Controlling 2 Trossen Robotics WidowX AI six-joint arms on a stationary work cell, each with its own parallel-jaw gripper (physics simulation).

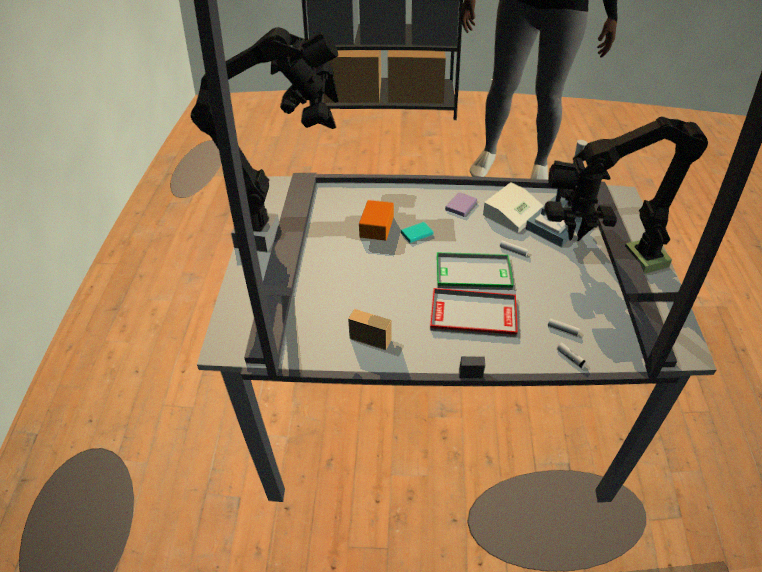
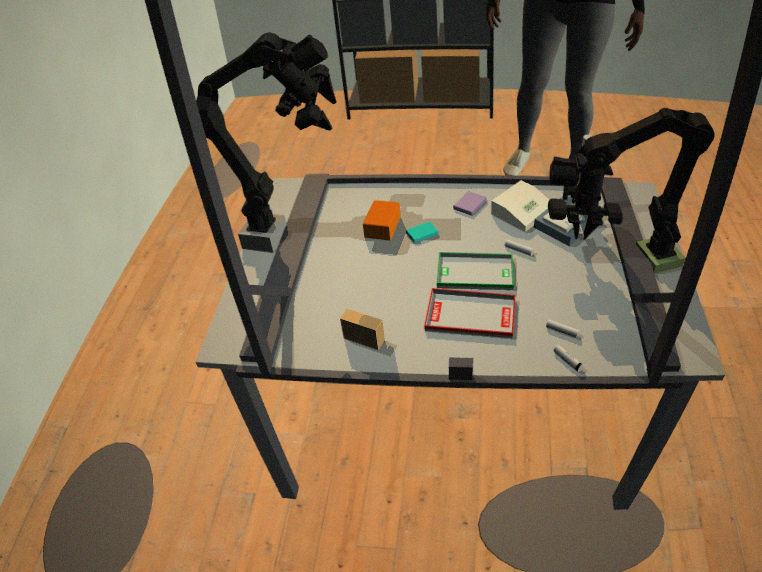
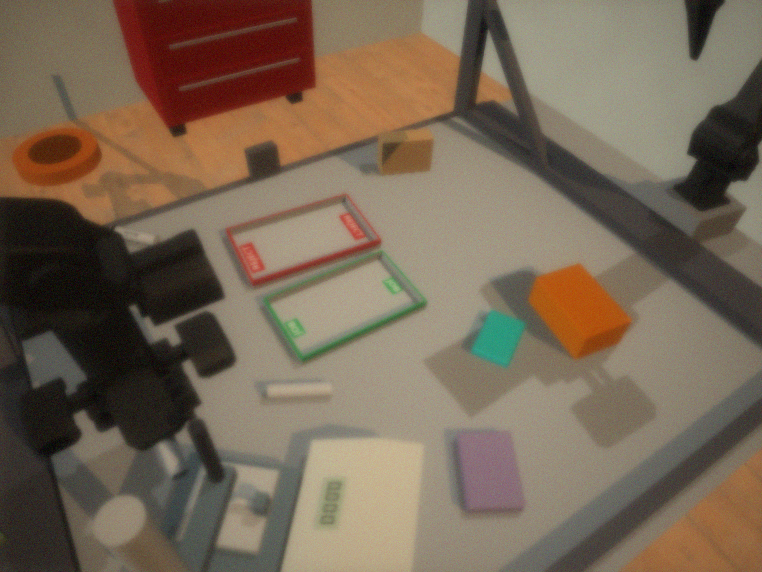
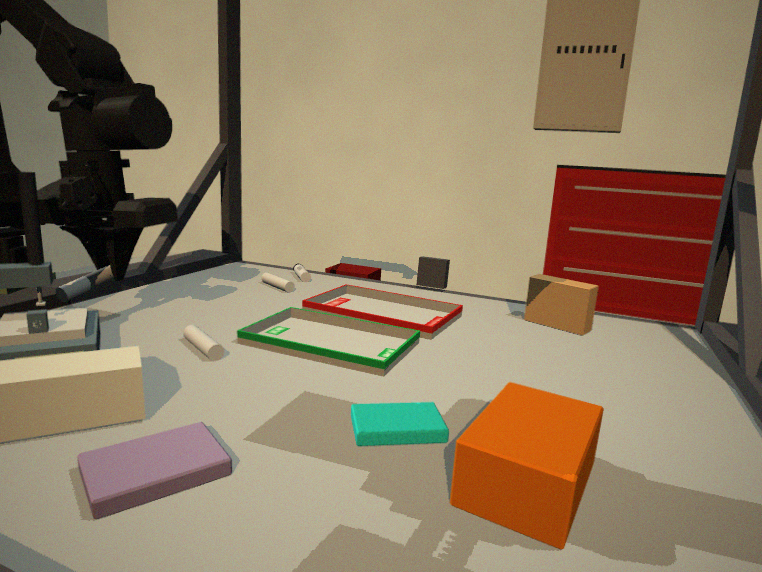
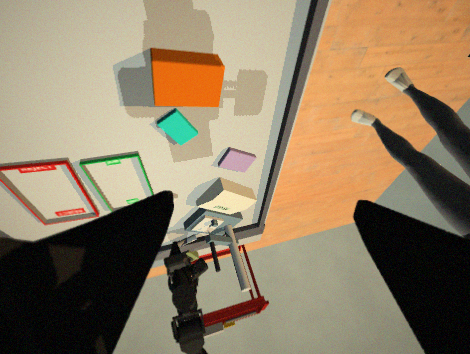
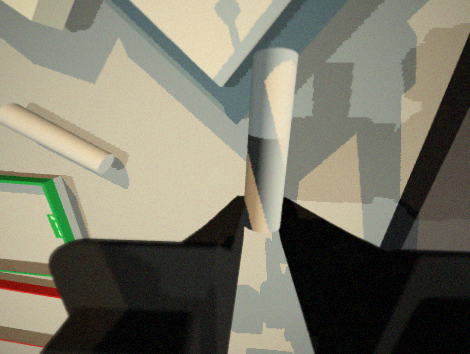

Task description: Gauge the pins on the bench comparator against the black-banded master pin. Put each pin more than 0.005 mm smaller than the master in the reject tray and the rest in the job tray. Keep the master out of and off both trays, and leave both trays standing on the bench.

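Places are measured from the left arm's base along level axes (x left, y ahead, z down), in metres.
Where they show: left gripper, fingertip midpoint: (image 1: 335, 114) (image 2: 333, 116) (image 3: 736, 63) (image 5: 263, 203); right gripper, fingertip midpoint: (image 1: 573, 240) (image 2: 579, 238) (image 4: 113, 279) (image 5: 175, 242) (image 6: 260, 204); left arm's base at its link origin: (image 1: 254, 223) (image 2: 261, 224) (image 3: 700, 195); right arm's base at its link origin: (image 1: 649, 251) (image 2: 661, 249).
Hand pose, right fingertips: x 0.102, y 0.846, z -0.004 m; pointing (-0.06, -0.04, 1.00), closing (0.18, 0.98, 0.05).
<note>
Things, the pixels of their top centre, and the offset from my right fingertips. "pt": a spot on its surface instead. Level surfaces: height alone.
- plain pale pin at its top centre: (image 6: 270, 159) (image 3: 162, 433) (image 4: 88, 268) (image 5: 185, 245) dz -0.019, dx +0.032, dy -0.005 m
- comparator base at its surface level: dz +0.018 m
- comparator's display housing at a spot on its surface: (image 3: 356, 498) (image 1: 514, 202) pt dz +0.012, dx +0.150, dy -0.166 m
- loose pin at its top centre: (image 6: 48, 143) (image 4: 202, 334) (image 3: 299, 385) (image 2: 519, 244) (image 1: 514, 245) dz +0.039, dx -0.012, dy -0.155 m
- green job tray at its top centre: (image 4: 331, 330) (image 3: 345, 299) (image 2: 475, 268) (image 1: 474, 268) (image 5: 123, 187) dz +0.041, dx -0.122, dy -0.252 m
- plain pin at its top centre: (image 4: 277, 276) (image 2: 563, 325) (image 1: 564, 324) dz +0.039, dx -0.274, dy -0.020 m
- black-banded master at its top centre: (image 3: 132, 230) (image 4: 301, 267) (image 2: 569, 355) (image 1: 572, 352) dz +0.038, dx -0.359, dy +0.001 m
- red reject tray at its top centre: (image 4: 383, 302) (image 3: 303, 233) (image 6: 24, 320) (image 2: 471, 309) (image 1: 474, 309) (image 5: 54, 197) dz +0.040, dx -0.267, dy -0.237 m
- orange block at its top centre: (image 4: 536, 421) (image 3: 583, 297) (image 5: 189, 86) (image 1: 376, 212) (image 2: 381, 212) dz +0.008, dx +0.011, dy -0.534 m
- teal block at its top centre: (image 4: 398, 416) (image 3: 499, 334) (image 5: 178, 129) (image 2: 422, 230) (image 1: 417, 230) dz +0.045, dx +0.003, dy -0.421 m
- purple block at its top centre: (image 4: 154, 455) (image 3: 490, 467) (image 5: 238, 162) (image 2: 470, 201) (image 1: 461, 202) dz +0.044, dx +0.159, dy -0.318 m
- tan block at its top centre: (image 4: 563, 280) (image 3: 406, 135) (image 1: 369, 319) (image 2: 361, 319) dz -0.009, dx -0.391, dy -0.457 m
- small dark block at its top centre: (image 3: 261, 147) (image 4: 434, 258) (image 2: 461, 361) (image 1: 473, 359) dz +0.000, dx -0.452, dy -0.223 m
My right gripper (image 6: 260, 204) (image 4: 113, 267) is shut on a plain pale pin (image 6: 272, 105) (image 4: 83, 286), held above the bench beside the comparator base (image 3: 246, 511) (image 1: 547, 229). The comparator's display housing (image 1: 513, 206) (image 3: 356, 498) stands beside it; its digits are too blurred to read surely. A loose pin (image 1: 515, 248) (image 4: 203, 342) lies near the green job tray (image 1: 473, 286) (image 4: 307, 349). Another plain pin (image 1: 564, 328) and the black-banded master (image 1: 571, 355) (image 2: 567, 357) lie right of the red reject tray (image 1: 473, 330) (image 3: 316, 264). Both trays are empty. My left gripper (image 5: 263, 203) is open, high above the bench's left side.
An orange block (image 1: 376, 219) (image 4: 526, 461), a teal block (image 1: 417, 232) and a purple block (image 1: 461, 204) lie on the bench's far half. A tan block (image 1: 369, 329) and a small dark block (image 1: 472, 366) stand near the front edge. Dark frame posts (image 1: 236, 203) rise at the sides.
</note>
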